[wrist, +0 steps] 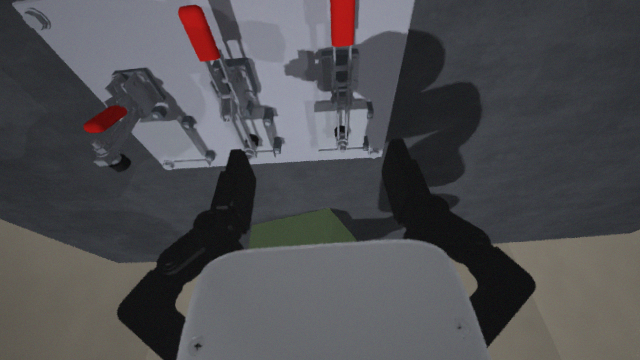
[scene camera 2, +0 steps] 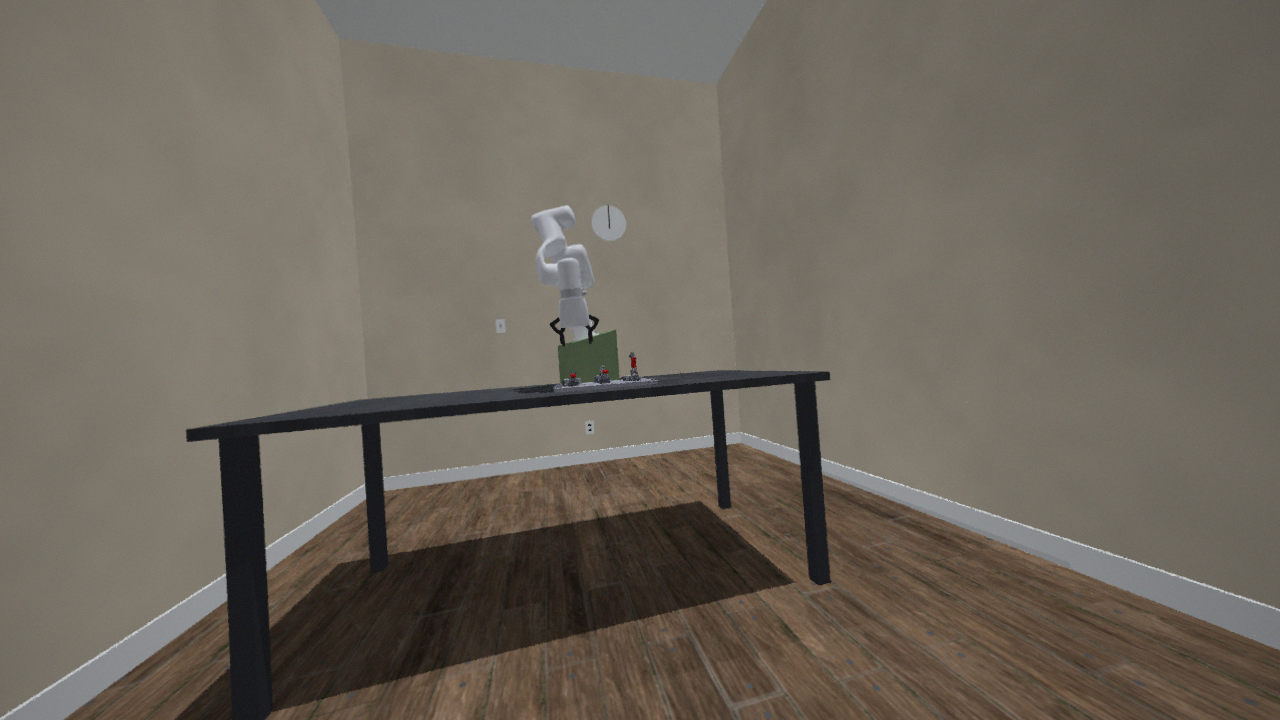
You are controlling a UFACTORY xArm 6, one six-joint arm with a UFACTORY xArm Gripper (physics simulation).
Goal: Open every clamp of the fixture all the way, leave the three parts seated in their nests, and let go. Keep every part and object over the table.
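Frame: origin at the arm's base, x ahead, y left, z up, level; metres.
Seen in the pictures: gripper, fingertip midpoint: (wrist: 317,160) (scene camera 2: 577,345); arm's base at its link origin: (scene camera 2: 585,338).
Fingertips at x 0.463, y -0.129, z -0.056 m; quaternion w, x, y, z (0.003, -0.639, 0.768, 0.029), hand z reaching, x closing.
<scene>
Pixels of each thing's top centre, then the offset from my fingertips to it. "*": a spot on its surface instead. Level surfaces: height alone.
- left clamp at a spot on its surface: (wrist: 137,92) * dx +0.015, dy +0.187, dz -0.117 m
- middle clamp at its top centre: (wrist: 224,114) (scene camera 2: 603,365) dx -0.006, dy +0.089, dz -0.079 m
- dark table at its surface level: dz -0.156 m
The light grey fixture plate (scene camera 2: 581,387) (wrist: 100,30) carries three clamps with red handles. In the wrist view, the left clamp (scene camera 2: 632,365) (wrist: 137,92) has its arm raised, its black-tipped spindle lifted away from the plate. The middle clamp (scene camera 2: 603,375) (wrist: 227,95) and the right clamp (scene camera 2: 571,380) (wrist: 341,75) have their arms down toward the plate's near edge, handles pointing away. The parts under the clamps cannot be made out clearly. My gripper (scene camera 2: 576,342) (wrist: 317,160) is open and empty, above the table and apart from the clamps.
A green block (scene camera 2: 588,360) (wrist: 300,230) stands behind the fixture on the dark table (scene camera 2: 447,402) (wrist: 550,125). In the wrist view it shows below the fingertips, partly hidden by the gripper body. Shadows of the arm fall across the plate and the table.
</scene>
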